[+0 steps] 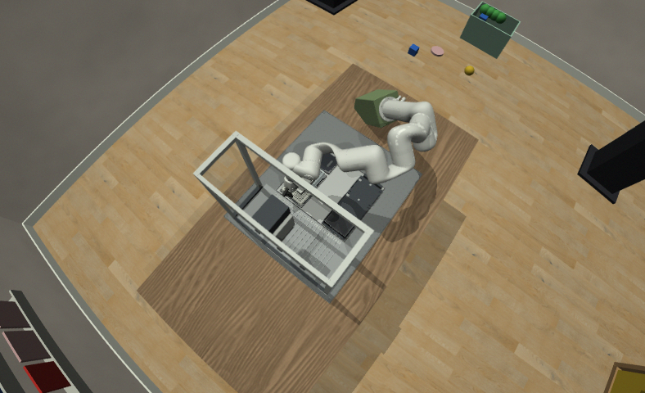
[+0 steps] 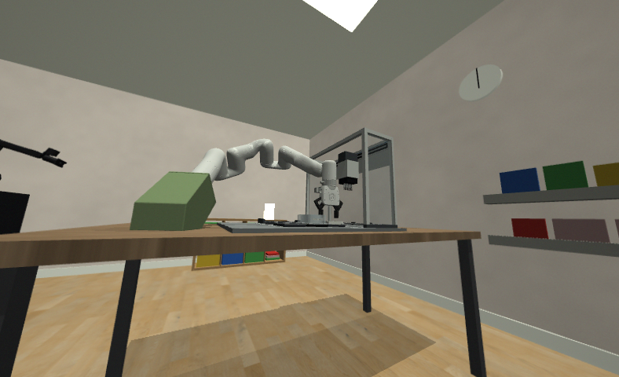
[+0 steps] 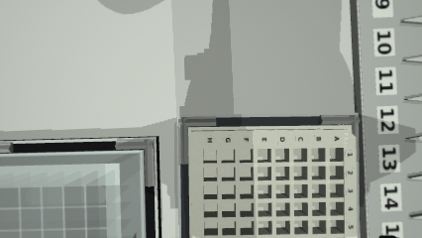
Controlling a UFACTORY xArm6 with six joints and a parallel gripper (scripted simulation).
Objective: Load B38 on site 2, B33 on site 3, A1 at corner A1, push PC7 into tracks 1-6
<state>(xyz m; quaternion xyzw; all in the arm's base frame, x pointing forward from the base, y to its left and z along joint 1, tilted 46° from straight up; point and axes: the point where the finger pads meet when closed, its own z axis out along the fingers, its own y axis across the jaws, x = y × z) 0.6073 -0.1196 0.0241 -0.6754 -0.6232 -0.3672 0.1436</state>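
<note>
Right now the white 96-well plate is 3 cm below my hand. Round my hand: nest s1: 22 cm behind, 3 cm to the right, 5 cm below; then deep-well block: 11 cm behind, 2 cm to the right, 2 cm below; then dark 384-well plate: 2 cm behind, 26 cm to the left, 3 cm below.
</note>
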